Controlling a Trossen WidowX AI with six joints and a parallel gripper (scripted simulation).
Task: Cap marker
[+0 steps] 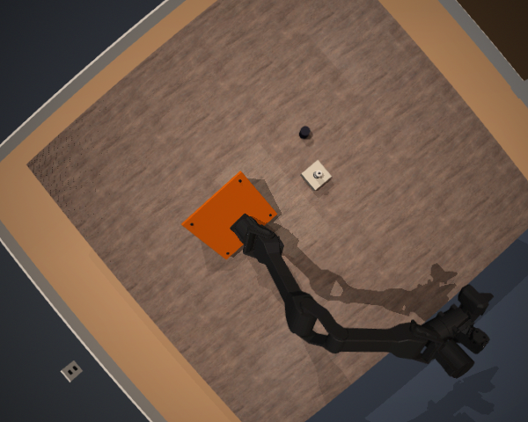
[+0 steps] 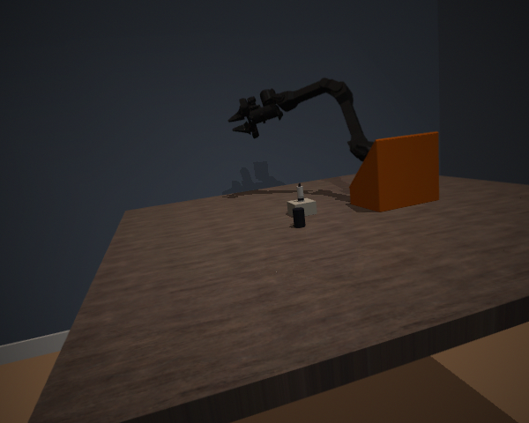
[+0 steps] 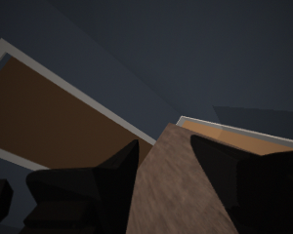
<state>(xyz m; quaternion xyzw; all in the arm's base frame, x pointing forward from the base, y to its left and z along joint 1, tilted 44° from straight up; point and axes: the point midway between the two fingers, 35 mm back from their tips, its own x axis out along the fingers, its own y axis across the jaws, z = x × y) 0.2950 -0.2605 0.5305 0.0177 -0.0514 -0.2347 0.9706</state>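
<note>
My gripper tip is now 30 mm short of the dark cap, 650 mm to the right of it and 280 mm above it. Also, from my gripper tip: pale holder block: 40 mm behind, 520 mm to the left, 290 mm below.
</note>
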